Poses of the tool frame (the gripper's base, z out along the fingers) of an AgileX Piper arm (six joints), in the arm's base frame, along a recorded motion.
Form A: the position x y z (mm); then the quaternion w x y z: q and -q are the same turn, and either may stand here.
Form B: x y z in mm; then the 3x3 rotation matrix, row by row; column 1 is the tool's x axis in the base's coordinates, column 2 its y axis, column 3 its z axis. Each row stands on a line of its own. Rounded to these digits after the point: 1 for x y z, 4 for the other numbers.
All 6 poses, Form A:
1: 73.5 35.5 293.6 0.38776 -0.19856 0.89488 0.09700
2: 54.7 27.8 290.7 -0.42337 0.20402 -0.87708 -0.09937
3: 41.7 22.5 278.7 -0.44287 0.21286 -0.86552 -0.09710
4: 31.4 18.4 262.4 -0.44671 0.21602 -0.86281 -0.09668
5: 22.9 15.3 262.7 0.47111 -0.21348 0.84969 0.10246
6: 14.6 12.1 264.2 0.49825 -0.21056 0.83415 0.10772
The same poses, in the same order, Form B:
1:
73.5 35.5 293.6
-0.6204 -0.4306 0.6555
-0.2801 0.9023 0.3276
-0.7325 0.0196 -0.6805

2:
54.7 27.8 290.7
-0.5583 -0.4420 0.7021
-0.2737 0.8970 0.3471
-0.7832 0.0016 -0.6218

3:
41.7 22.5 278.7
-0.5171 -0.4545 0.7253
-0.2825 0.8905 0.3566
-0.8080 -0.0205 -0.5889

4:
31.4 18.4 262.4
-0.5076 -0.4591 0.7291
-0.2864 0.8880 0.3598
-0.8126 -0.0262 -0.5822

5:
22.9 15.3 262.7
-0.4650 -0.4593 0.7569
-0.2662 0.8879 0.3753
-0.8444 -0.0270 -0.5351

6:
14.6 12.1 264.2
-0.4148 -0.4586 0.7859
-0.2439 0.8881 0.3895
-0.8766 -0.0301 -0.4803

